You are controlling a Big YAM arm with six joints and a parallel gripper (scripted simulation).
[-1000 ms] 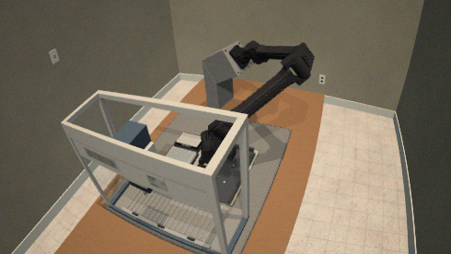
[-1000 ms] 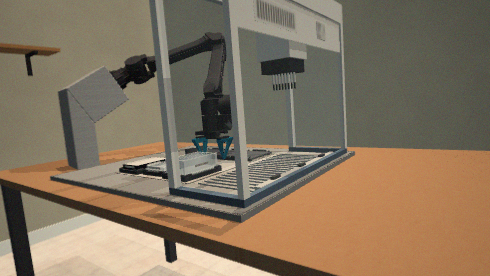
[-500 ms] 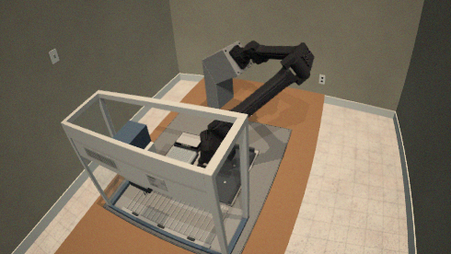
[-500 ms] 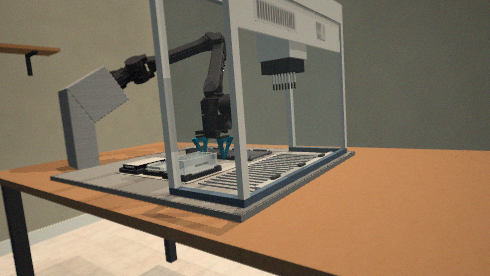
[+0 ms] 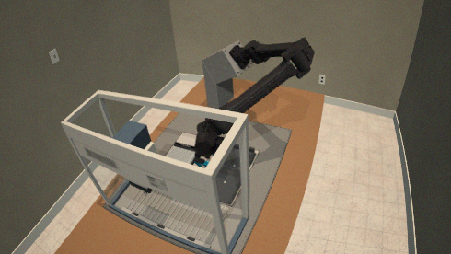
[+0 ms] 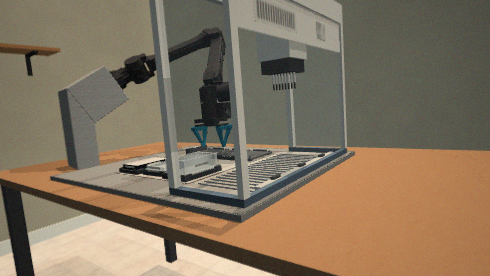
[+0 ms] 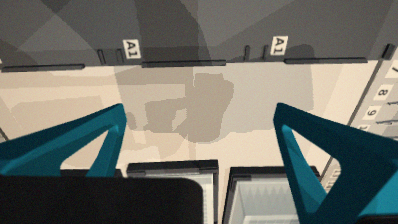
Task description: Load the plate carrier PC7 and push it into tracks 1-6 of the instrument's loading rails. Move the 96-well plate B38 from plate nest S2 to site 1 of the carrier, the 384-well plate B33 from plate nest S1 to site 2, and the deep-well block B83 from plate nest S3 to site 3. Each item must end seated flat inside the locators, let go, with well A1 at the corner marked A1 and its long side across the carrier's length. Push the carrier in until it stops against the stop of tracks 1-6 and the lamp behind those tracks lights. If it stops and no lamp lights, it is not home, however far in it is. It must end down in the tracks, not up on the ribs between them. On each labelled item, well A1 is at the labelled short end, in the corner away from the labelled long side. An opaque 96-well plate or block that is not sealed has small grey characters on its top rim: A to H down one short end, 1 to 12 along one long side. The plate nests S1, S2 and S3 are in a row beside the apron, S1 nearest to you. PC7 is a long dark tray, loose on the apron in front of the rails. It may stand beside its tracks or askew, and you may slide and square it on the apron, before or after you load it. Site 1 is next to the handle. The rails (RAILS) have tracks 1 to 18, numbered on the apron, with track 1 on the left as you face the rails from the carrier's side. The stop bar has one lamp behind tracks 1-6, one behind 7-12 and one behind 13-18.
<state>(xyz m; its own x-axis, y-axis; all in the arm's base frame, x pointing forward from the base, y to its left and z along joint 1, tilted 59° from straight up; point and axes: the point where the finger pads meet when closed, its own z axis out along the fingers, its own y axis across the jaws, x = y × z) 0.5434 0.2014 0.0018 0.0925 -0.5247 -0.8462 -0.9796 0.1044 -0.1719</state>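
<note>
My hand is 10 cm short of the deep-well block B83, 17 cm to the left of it and 3 cm above it. The rest, counted from my hand: plate nest S3: 10 cm ahead, 17 cm to the right, 5 cm below; then carrier PC7: 2 cm behind, 8 cm to the left, 4 cm below; then white 96-well plate: 1 cm behind, 17 cm to the right, 4 cm below.
</note>
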